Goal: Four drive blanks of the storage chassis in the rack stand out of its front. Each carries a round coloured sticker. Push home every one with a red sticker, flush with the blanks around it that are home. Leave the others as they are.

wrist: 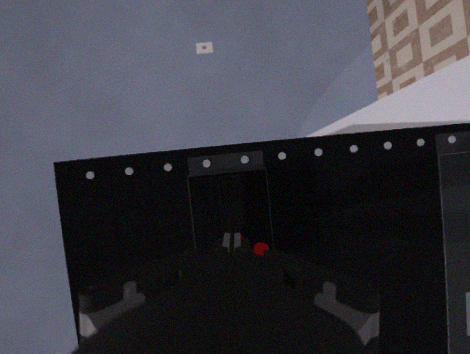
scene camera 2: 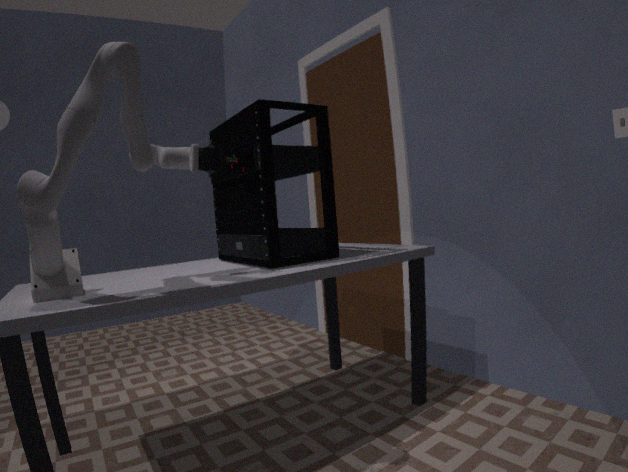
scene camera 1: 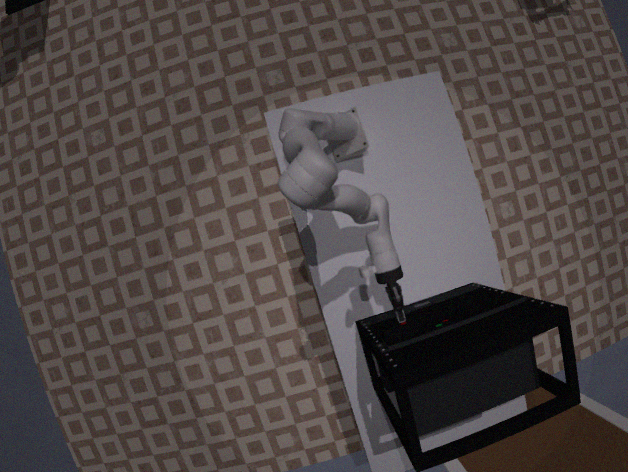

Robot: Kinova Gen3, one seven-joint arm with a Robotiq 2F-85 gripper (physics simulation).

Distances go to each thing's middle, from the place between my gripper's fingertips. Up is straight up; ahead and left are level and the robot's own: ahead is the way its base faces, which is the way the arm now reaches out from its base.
Now: the black rack (scene camera 1: 460,353) 17 cm ahead of my hand, 16 cm to the left of it and 10 cm below it.
